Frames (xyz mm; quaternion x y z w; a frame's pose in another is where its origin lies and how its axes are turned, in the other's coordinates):
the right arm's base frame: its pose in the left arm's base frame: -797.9 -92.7 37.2 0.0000 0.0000 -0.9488 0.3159
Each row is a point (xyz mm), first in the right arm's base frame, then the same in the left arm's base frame.
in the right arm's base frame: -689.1 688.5 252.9
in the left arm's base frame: 166.4 -230.7 290.1
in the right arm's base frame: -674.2 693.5 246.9
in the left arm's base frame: 157.5 -243.6 284.1
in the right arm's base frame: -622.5 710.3 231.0
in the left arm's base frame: 126.1 -288.1 268.2
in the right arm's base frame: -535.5 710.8 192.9
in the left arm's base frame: 56.8 -340.6 230.1
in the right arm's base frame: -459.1 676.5 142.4
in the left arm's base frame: -24.9 -359.0 179.6
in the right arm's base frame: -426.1 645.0 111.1
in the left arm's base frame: -70.2 -353.5 148.3
